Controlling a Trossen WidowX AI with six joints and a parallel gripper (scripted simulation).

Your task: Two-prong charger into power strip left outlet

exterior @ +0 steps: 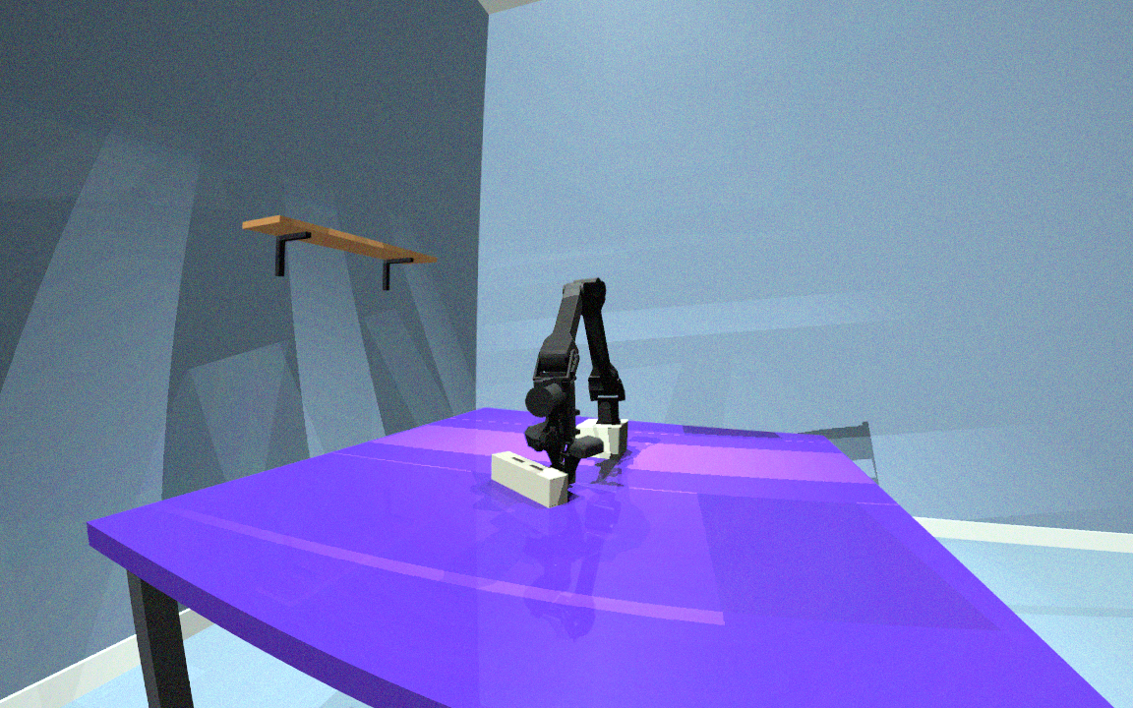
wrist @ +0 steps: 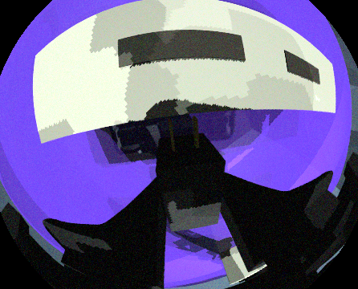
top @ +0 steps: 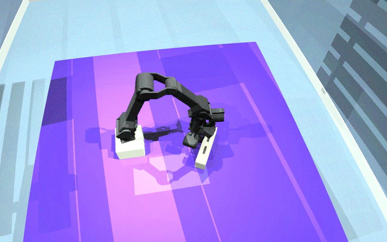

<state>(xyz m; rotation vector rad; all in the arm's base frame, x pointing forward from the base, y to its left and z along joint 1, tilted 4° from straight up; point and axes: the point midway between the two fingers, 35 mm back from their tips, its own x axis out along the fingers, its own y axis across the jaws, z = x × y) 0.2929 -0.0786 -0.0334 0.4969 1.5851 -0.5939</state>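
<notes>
Right now my gripper tip is 10 mm short of the dark charger, 10 mm to the left of it and 10 mm below it.
</notes>
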